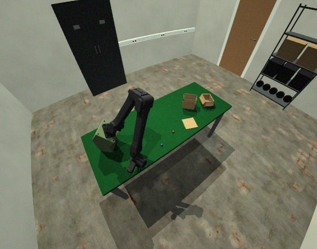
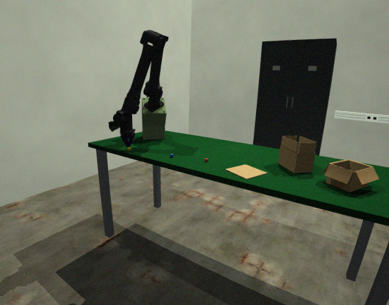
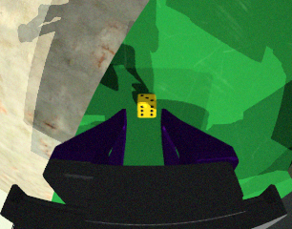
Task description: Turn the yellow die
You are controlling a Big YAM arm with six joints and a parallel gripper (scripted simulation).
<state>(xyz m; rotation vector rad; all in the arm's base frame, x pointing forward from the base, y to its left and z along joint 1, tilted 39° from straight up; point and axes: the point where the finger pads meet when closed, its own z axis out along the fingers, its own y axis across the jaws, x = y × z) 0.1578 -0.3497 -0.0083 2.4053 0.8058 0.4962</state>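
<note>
Right now my hand is 20 mm above the yellow die. Also, from my hand: tan mat (710 mm ahead, 60 mm to the left, 30 mm below); then red die (490 mm ahead, 80 mm to the left, 20 mm below); then blue die (290 mm ahead, 40 mm to the left, 20 mm below).
</note>
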